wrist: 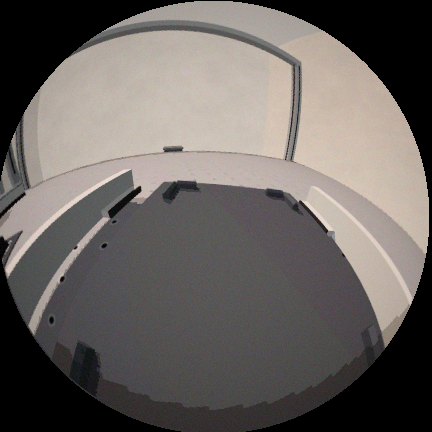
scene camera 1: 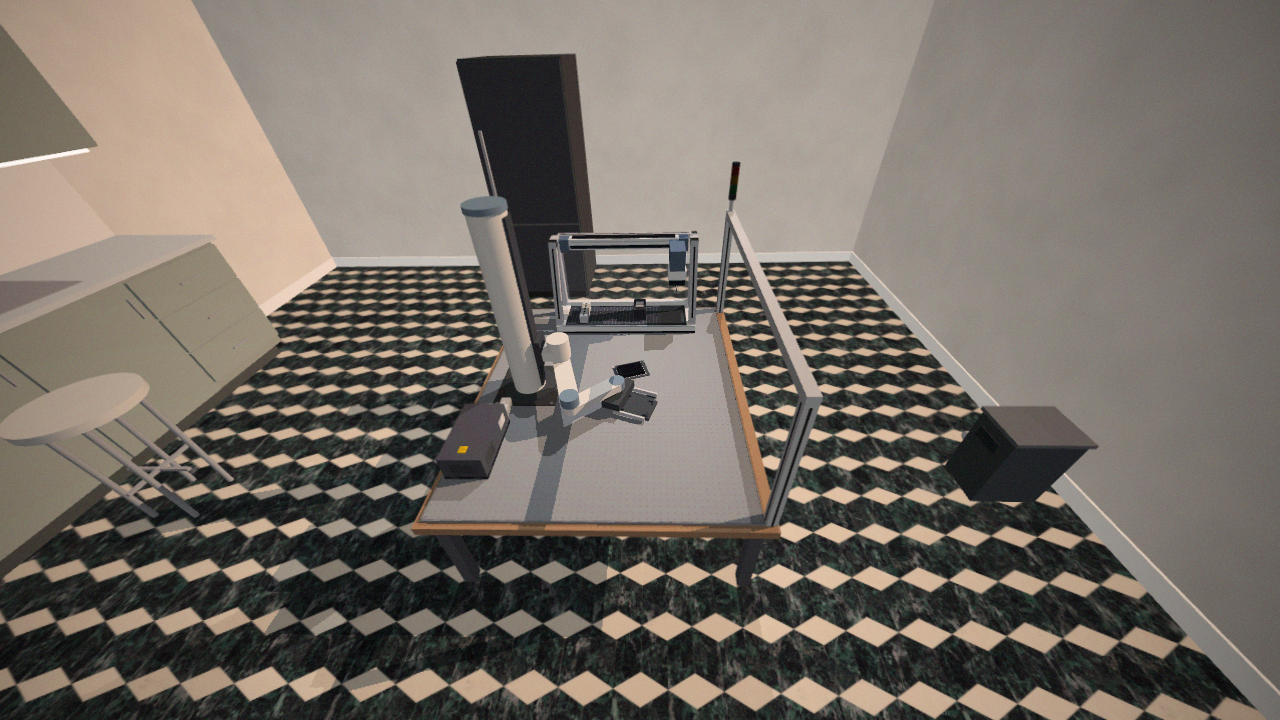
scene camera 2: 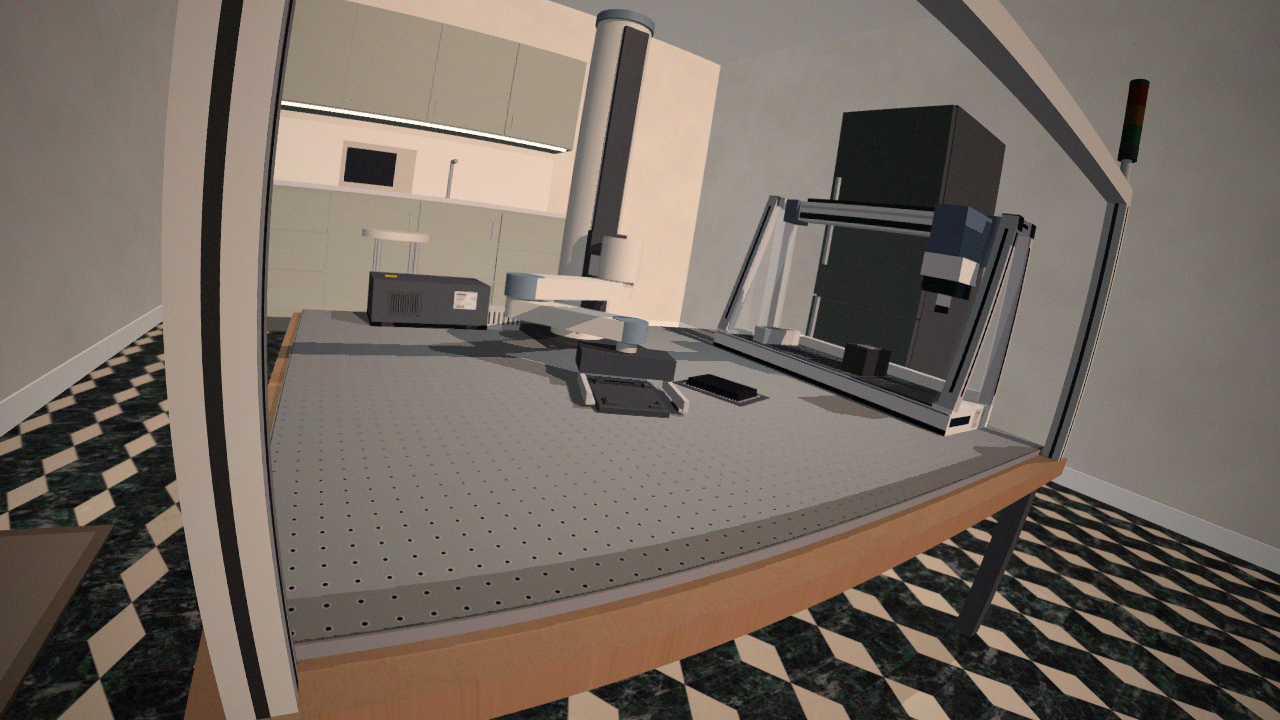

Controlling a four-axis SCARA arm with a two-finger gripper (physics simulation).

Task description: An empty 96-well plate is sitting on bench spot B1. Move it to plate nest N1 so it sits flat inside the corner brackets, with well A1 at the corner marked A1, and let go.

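Places are measured from the arm's base along level axes (x ahead, y left, z up), in metres.
Pixels of known places: gripper, fingertip midpoint: [wrist: 222, 182] [scene camera 1: 650, 406] [scene camera 2: 638, 403]; arm's base, origin of the base link: [scene camera 1: 531, 386] [scene camera 2: 576, 340].
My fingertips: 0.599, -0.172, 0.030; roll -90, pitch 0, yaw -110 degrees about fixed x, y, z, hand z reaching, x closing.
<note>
For each thing: its top centre in the pictures, then the offset to it from my fingertips, as dx, dy, dz. "*": a spot on its surface instead.
- black 96-well plate, middle of its top: [scene camera 2: 723, 383] [scene camera 1: 630, 368] -0.104, +0.277, -0.001
- dark grey plate nest, middle of its top: [wrist: 248, 244] [scene camera 2: 626, 390] [scene camera 1: 636, 404] -0.066, +0.015, +0.000
- dark instrument box, surface spot: [scene camera 2: 427, 300] * -0.634, -0.241, +0.052
- gantry machine, surface spot: [scene camera 2: 832, 385] * -0.072, +0.622, -0.003
The black 96-well plate [scene camera 1: 631, 368] [scene camera 2: 721, 386] lies flat on its bench spot, on the gantry side of the nest. A dark corner at the left edge of the wrist view may be part of it. The dark grey plate nest [scene camera 1: 640, 403] [scene camera 2: 631, 396] [wrist: 215, 300] has small corner brackets and holds no plate. My gripper [scene camera 1: 648, 406] [scene camera 2: 635, 407] [wrist: 222, 182] is open and empty, low over the nest, with one finger along each side. The plate is outside the fingers. The A1 mark on the nest does not show, and single wells are too small to tell.
The arm's column [scene camera 1: 505, 295] [scene camera 2: 601, 152] stands behind the nest. A dark instrument box [scene camera 1: 474, 440] [scene camera 2: 427, 300] is on the bench's left side. A gantry machine [scene camera 1: 624, 327] [scene camera 2: 832, 385] stands at the far end. A frame post [scene camera 1: 793, 461] [scene camera 2: 223, 358] rises at the bench edge.
</note>
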